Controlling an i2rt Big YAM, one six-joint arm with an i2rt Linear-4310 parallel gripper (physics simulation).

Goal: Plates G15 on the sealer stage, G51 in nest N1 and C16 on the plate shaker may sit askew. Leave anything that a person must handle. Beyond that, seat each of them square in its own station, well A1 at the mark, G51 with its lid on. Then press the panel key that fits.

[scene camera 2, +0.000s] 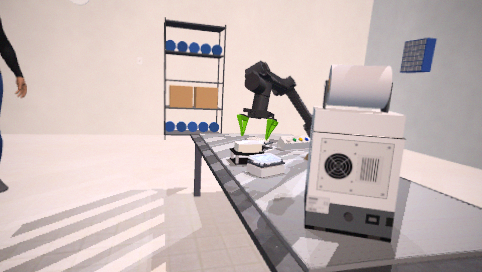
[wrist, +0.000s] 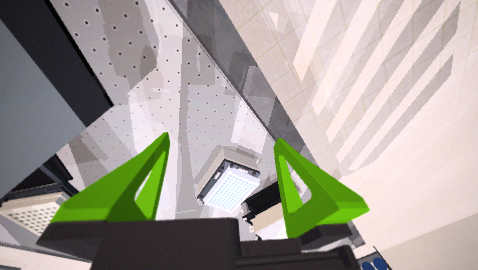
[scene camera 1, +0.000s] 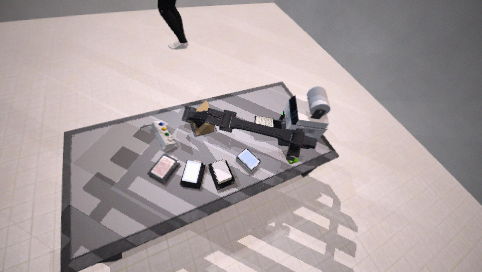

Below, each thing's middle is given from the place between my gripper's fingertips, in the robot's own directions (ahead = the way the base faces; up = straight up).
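There is the bluish plate (wrist: 234,186), and my gripper is 12 cm beyond it. My gripper is also 22 cm to the left of the plate, and it is 13 cm higher than the plate.
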